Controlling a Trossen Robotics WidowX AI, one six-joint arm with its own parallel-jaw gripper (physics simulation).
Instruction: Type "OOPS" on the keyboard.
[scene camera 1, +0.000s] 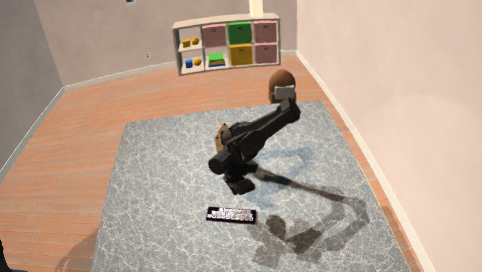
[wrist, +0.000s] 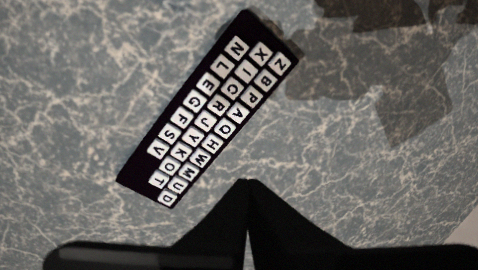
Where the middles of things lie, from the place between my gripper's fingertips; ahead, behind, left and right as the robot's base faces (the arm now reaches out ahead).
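My hand's 3 cm to the left of the black keyboard (wrist: 135, 174), and it's 13 cm above it.
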